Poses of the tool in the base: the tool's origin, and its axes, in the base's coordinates. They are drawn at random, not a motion.
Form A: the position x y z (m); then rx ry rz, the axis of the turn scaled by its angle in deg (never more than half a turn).
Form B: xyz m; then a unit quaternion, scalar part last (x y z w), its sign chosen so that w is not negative. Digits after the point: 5 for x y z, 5 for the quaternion.
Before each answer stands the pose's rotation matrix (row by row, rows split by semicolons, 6 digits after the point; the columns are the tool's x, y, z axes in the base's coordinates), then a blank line. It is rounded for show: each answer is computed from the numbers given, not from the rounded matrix.
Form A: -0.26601 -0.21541 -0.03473 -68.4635 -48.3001 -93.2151
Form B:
-0.107426 0.938953 0.326843; -0.274456 -0.343978 0.897971; 0.955580 0.006761 0.294653

-0.26601 -0.21541 -0.03473 -0.48526 -0.34234 -0.66069 0.45914
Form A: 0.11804 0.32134 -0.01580 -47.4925 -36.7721 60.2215
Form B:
0.371105 -0.484800 -0.791991; 0.925989 0.257000 0.276577; 0.069457 -0.836014 0.544294

0.11804 0.32134 -0.01580 -0.37743 -0.29223 0.47859 0.73695
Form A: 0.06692 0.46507 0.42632 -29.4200 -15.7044 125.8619
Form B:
-0.561516 -0.693417 -0.451523; 0.783107 -0.621588 -0.019284; -0.267290 -0.364418 0.892051

0.06692 0.46507 0.42632 -0.20495 -0.10940 0.87681 0.42100
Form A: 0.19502 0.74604 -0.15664 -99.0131 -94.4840 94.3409
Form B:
-0.271838 0.532281 -0.801736; 0.802542 -0.334359 -0.494095; -0.531065 -0.777741 -0.336287

0.19502 0.74604 -0.15664 -0.59136 -0.56431 0.56345 0.11991
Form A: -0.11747 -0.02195 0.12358 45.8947 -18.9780 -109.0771
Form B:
-0.278125 0.698536 -0.659313; -0.880170 -0.460195 -0.116281; -0.384639 0.547967 0.742822

-0.11747 -0.02195 0.12358 0.33138 -0.13703 -0.78758 0.50112
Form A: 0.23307 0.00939 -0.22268 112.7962 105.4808 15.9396
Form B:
0.099069 0.898925 0.426755; 0.984884 -0.027342 -0.171042; -0.142085 0.437249 -0.888046

0.23307 0.00939 -0.22268 0.70966 0.66363 0.10028 0.21429
